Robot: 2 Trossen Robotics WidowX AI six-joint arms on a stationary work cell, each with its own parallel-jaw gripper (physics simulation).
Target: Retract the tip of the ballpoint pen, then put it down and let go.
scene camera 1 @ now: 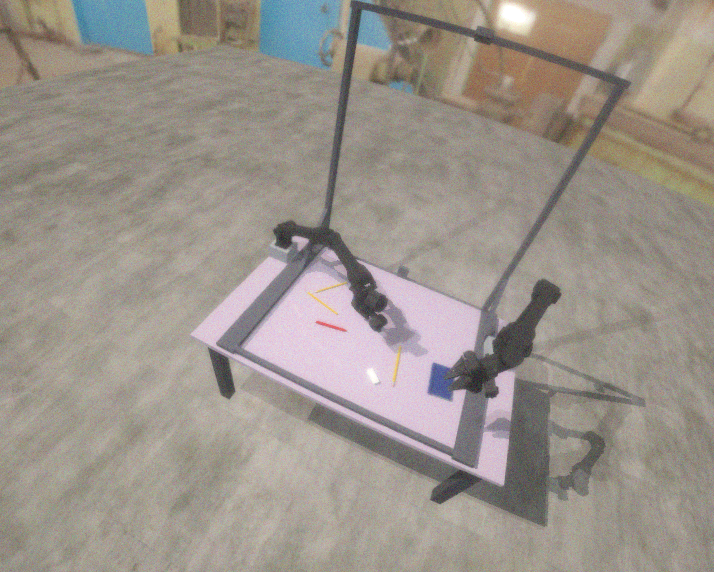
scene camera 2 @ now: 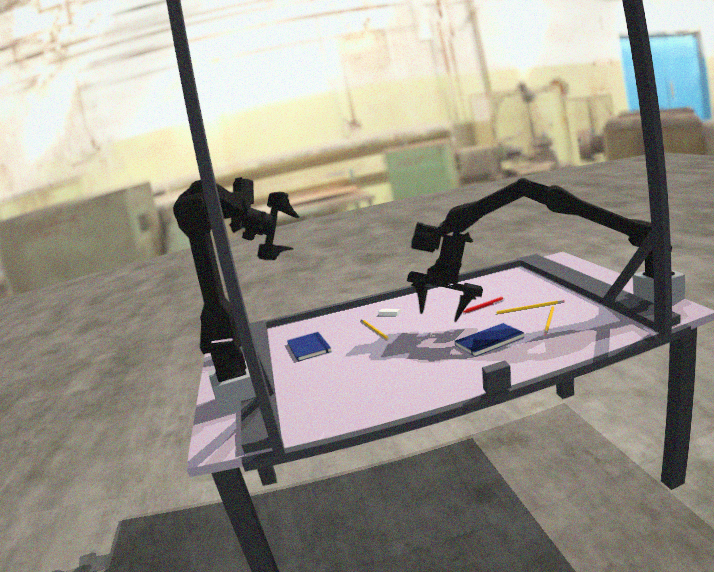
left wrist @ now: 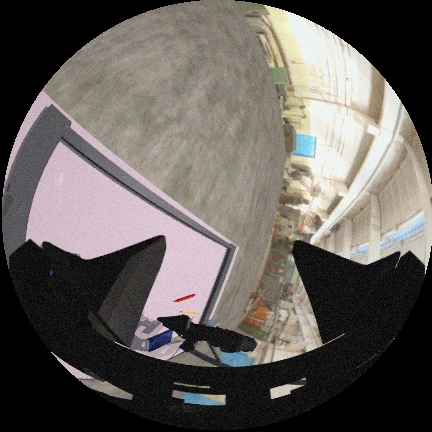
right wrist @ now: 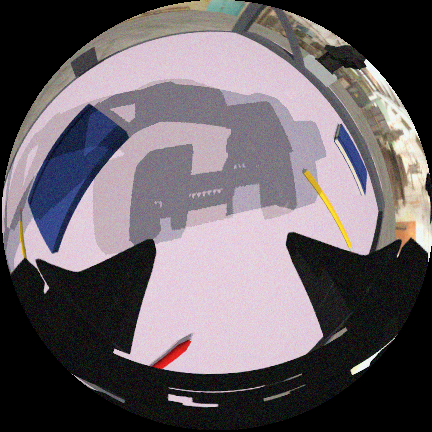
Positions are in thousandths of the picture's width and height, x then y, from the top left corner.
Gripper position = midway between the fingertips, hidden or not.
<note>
My left gripper (scene camera 1: 624, 670) is open, holding nothing. Further things: my right gripper (scene camera 2: 614, 557) and a dark frame (scene camera 2: 695, 660).
My left gripper also shows in scene camera 2 (scene camera 2: 414, 408) and in the left wrist view (left wrist: 536, 568). My right gripper shows as well in the left wrist view (left wrist: 369, 742) and in the right wrist view (right wrist: 513, 564).
</note>
